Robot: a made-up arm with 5 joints.
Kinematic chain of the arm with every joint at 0, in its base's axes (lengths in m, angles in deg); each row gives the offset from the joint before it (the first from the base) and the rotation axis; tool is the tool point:
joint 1: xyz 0 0 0.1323 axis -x
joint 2: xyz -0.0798 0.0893 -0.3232 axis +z
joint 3: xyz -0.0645 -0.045 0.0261 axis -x
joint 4: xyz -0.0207 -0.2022 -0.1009 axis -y
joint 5: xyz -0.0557 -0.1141 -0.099 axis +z
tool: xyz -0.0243 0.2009 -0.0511
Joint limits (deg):
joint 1: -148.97..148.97
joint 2: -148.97..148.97
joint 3: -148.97..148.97
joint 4: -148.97..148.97
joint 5: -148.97..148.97
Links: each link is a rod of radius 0.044 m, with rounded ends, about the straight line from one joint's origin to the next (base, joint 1, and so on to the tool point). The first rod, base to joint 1, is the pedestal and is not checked.
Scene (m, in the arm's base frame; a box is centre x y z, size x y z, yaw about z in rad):
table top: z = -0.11
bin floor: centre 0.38 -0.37 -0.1 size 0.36 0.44 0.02 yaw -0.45
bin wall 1: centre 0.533 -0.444 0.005 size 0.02 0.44 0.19 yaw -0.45
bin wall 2: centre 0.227 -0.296 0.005 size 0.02 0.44 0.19 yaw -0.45
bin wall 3: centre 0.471 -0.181 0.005 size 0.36 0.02 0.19 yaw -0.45
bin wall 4: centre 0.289 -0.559 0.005 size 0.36 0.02 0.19 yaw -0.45
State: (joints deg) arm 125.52 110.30 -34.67 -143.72 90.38
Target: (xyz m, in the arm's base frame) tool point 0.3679 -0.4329 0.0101
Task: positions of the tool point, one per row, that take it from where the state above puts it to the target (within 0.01 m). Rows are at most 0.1 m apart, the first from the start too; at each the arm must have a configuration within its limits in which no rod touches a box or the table.
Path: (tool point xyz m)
1: 0.3379 -0.4402 0.0623
2: 0.3679 -0.4329 0.0101

